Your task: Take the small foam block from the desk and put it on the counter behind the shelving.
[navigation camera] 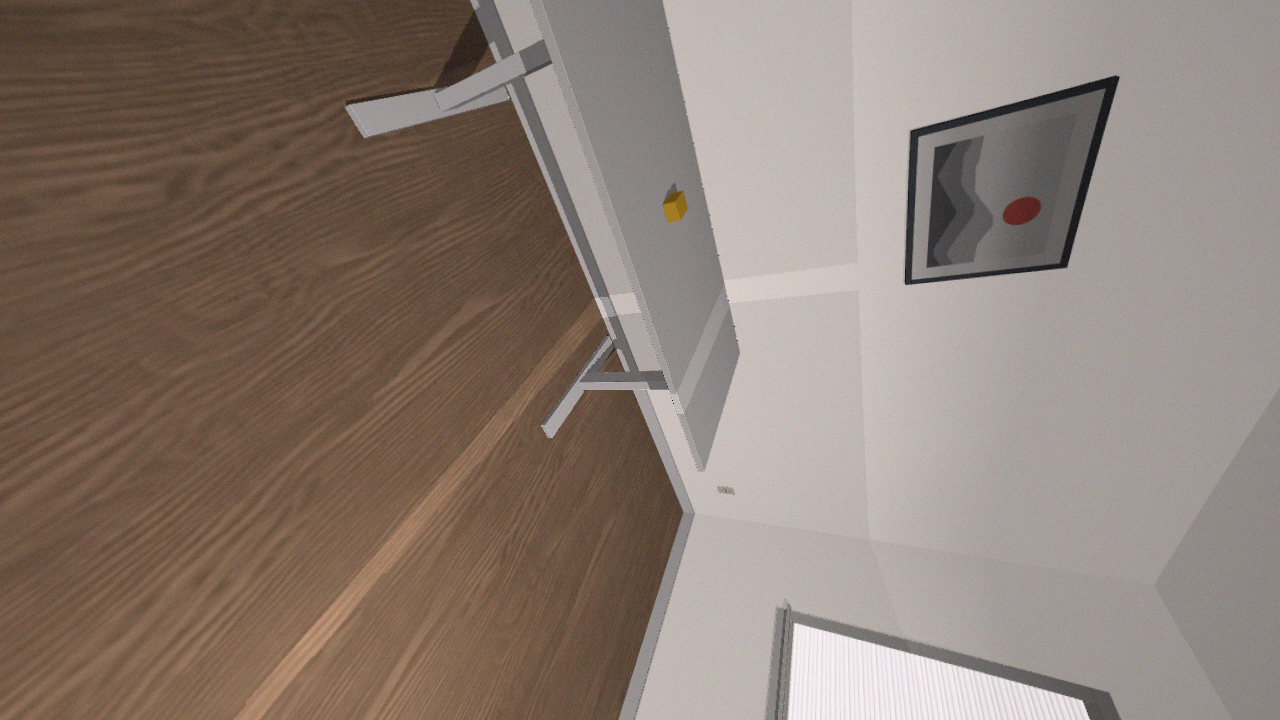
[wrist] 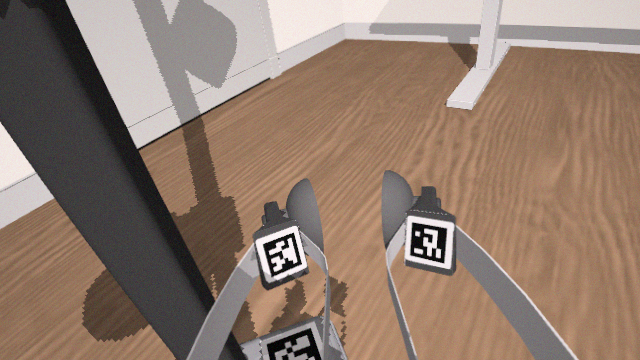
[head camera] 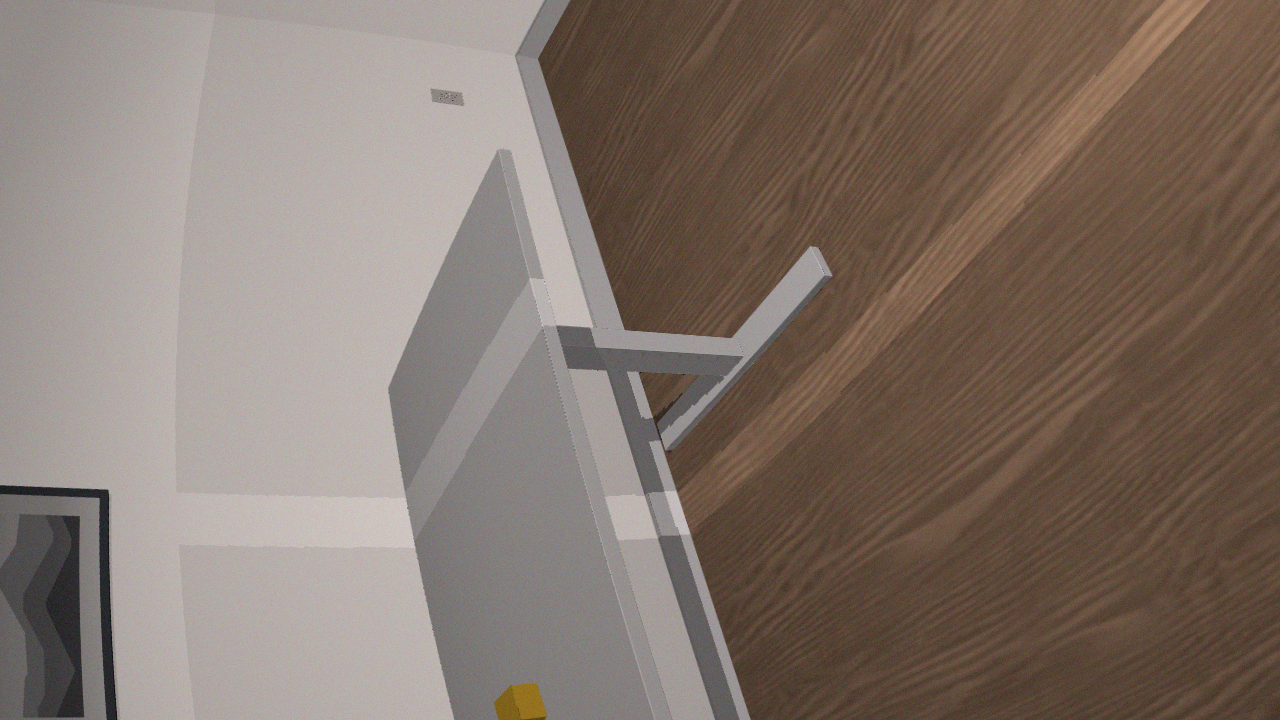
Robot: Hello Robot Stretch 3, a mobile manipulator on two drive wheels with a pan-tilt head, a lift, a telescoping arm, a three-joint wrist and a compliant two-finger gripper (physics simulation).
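Frame: origin at the robot's base, x right, y ahead, z up, level; millimetres.
Seen in the pictures: gripper, fingertip midpoint: (wrist: 348, 201).
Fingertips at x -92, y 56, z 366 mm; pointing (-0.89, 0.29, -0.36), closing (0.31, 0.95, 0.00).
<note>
A point is followed by its place in that frame.
A small yellow foam block (head camera: 520, 702) @(x -554, y 1219, z 757 mm) (navigation camera: 674, 206) @(x -566, y 1208, z 757 mm) sits on the grey desk (head camera: 528, 501) @(x -243, y 1289, z 720 mm) (navigation camera: 617, 116) @(x -711, y 933, z 720 mm). In the head camera view it is at the bottom edge, partly cut off; in the navigation camera view it is whole, near the desk's wall-side edge. My gripper (wrist: 348, 201) @(x -92, y 56, z 366 mm) is open and empty in the wrist view, pointing over the wood floor, apart from the desk. One desk leg with its foot (wrist: 467, 92) shows at the upper right there. The counter and the shelving do not show in these views.
The desk's legs have long feet on the floor (head camera: 747, 344) @(x 19, y 1676, z 25 mm) (navigation camera: 402, 111) @(x -876, y 815, z 25 mm). A framed picture (head camera: 53, 608) @(x -573, y 1776, z 1534 mm) (navigation camera: 1011, 179) @(x -626, y 1735, z 1680 mm) hangs on the wall. A window (navigation camera: 930, 676) @(x 1465, y 2519, z 1478 mm) is at the lower right. A white door (wrist: 200, 60) @(x -1281, y -54, z 192 mm) and a dark post (wrist: 95, 175) stand left in the wrist view.
</note>
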